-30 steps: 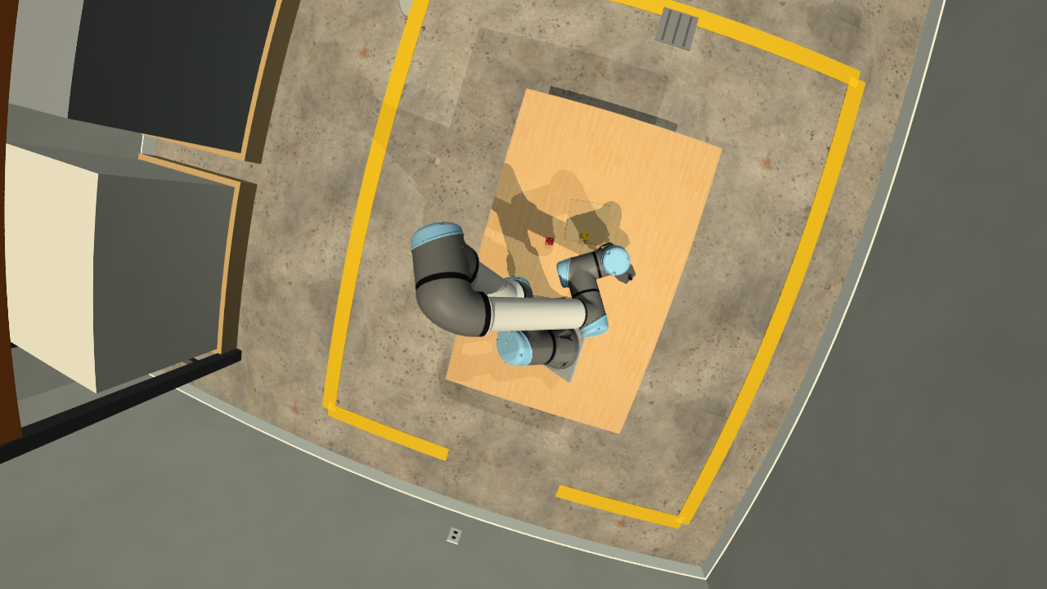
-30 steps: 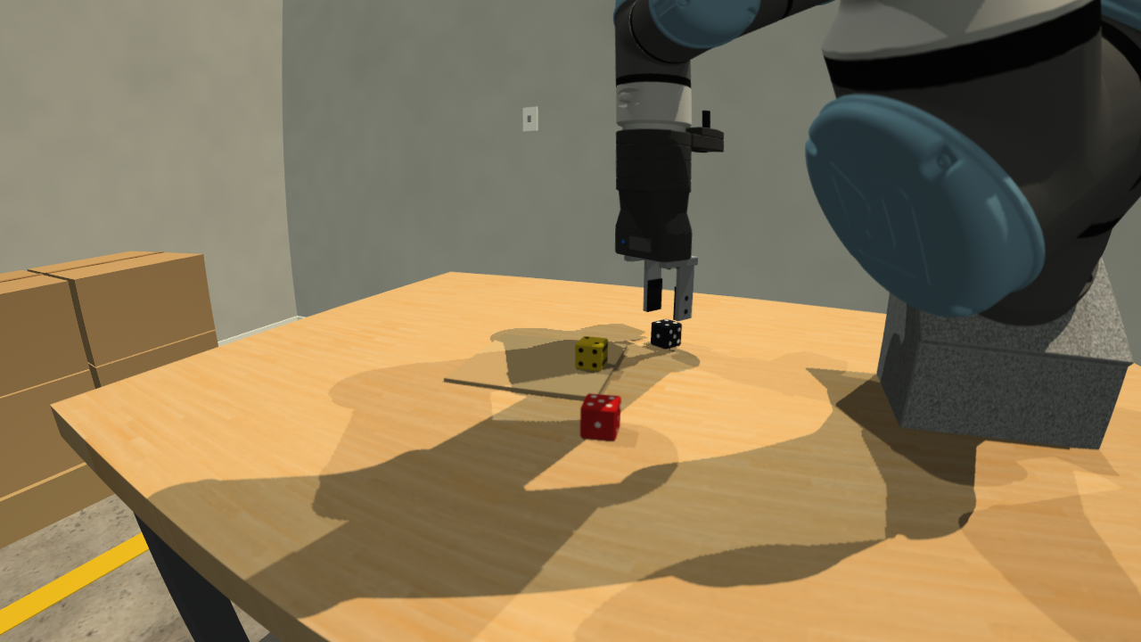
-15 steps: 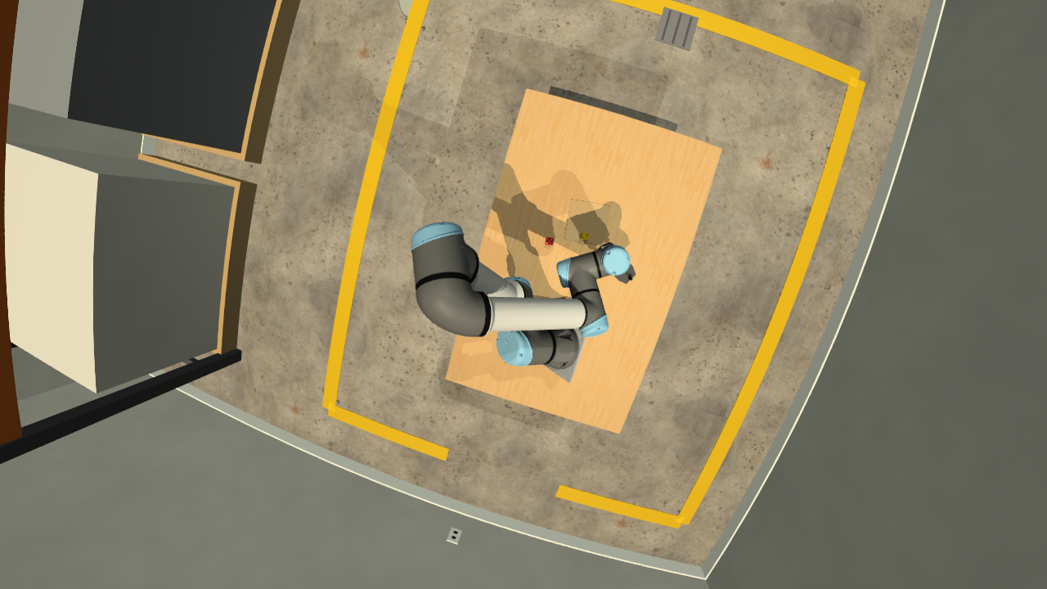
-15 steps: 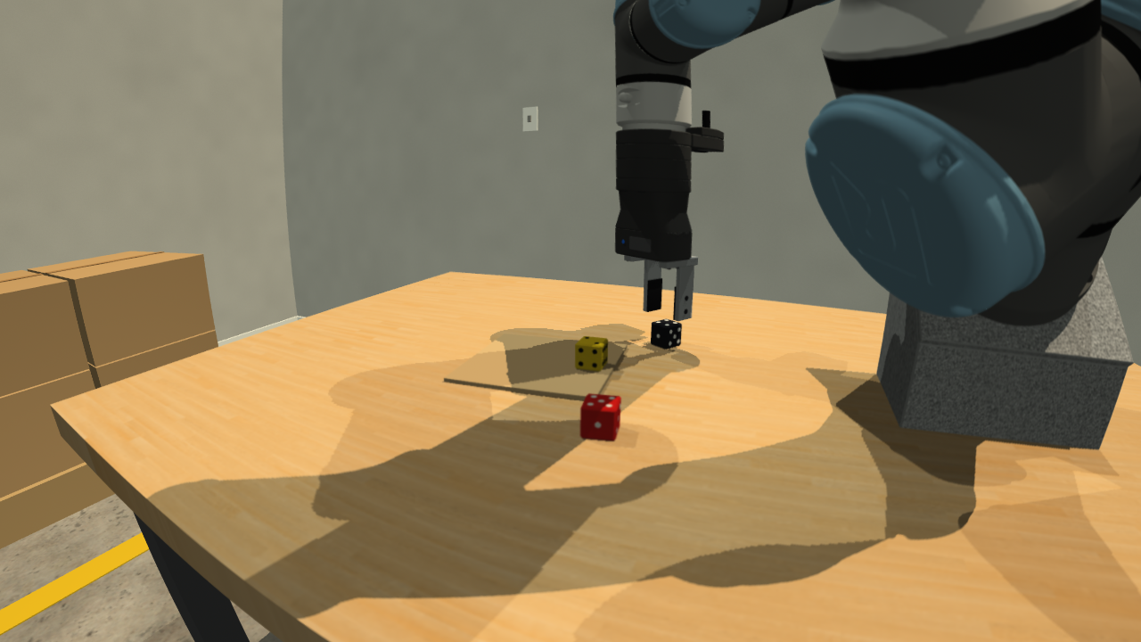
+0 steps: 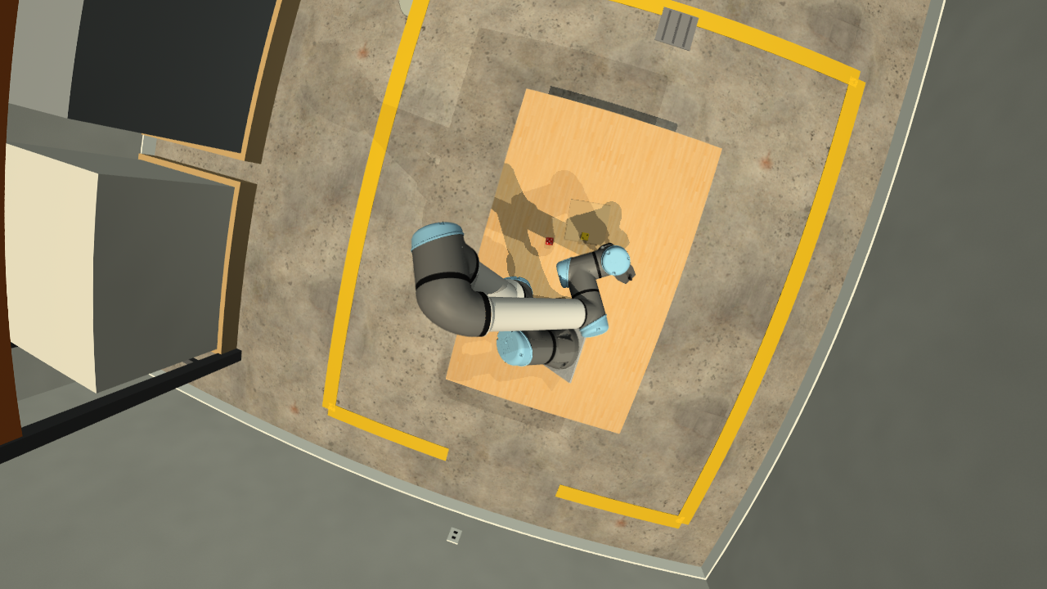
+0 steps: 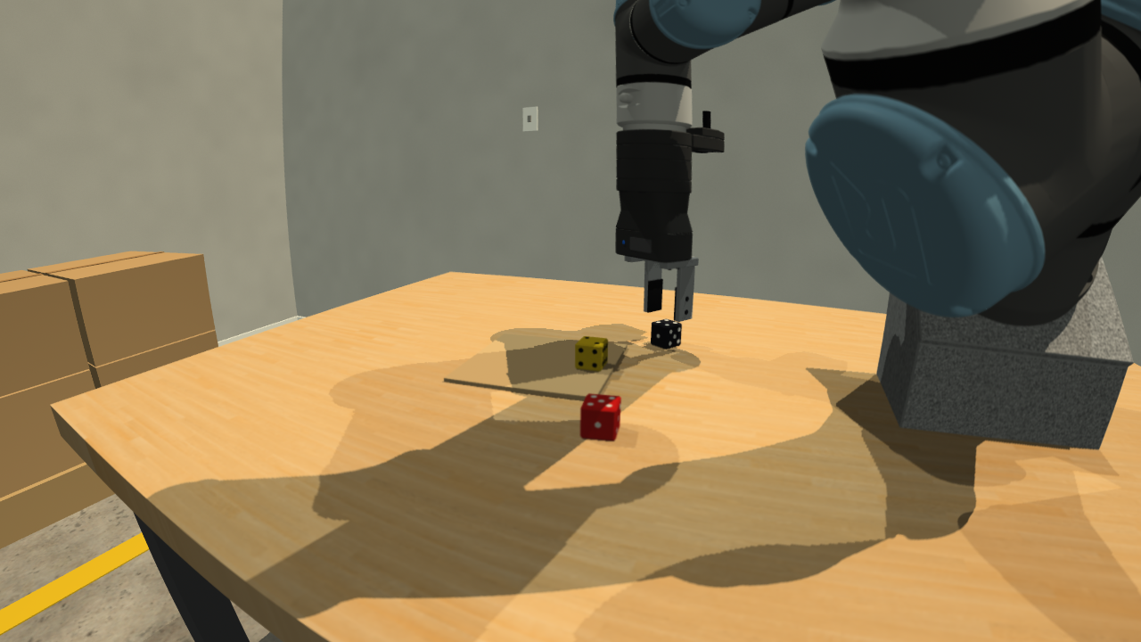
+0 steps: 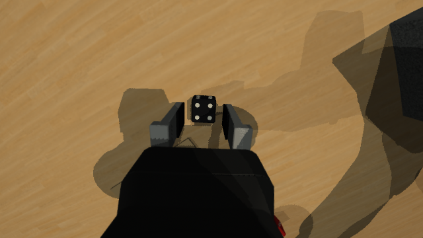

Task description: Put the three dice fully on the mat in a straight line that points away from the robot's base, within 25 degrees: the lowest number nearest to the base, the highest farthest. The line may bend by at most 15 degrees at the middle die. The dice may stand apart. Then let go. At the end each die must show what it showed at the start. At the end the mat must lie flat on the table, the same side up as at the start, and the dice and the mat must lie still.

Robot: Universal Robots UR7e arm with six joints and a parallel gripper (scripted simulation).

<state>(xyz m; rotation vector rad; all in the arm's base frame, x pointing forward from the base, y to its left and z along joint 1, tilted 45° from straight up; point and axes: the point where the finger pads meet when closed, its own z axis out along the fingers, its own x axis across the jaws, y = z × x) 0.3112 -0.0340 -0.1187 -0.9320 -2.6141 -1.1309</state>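
Now: the black die 4 cm below my hand. From my hand the other things lie so: tan mat: 11 cm ahead, 9 cm to the left, 5 cm below; then red die: 21 cm to the left, 4 cm below, 2 cm ahead; then yellow die: 9 cm to the left, 6 cm ahead, 3 cm below.
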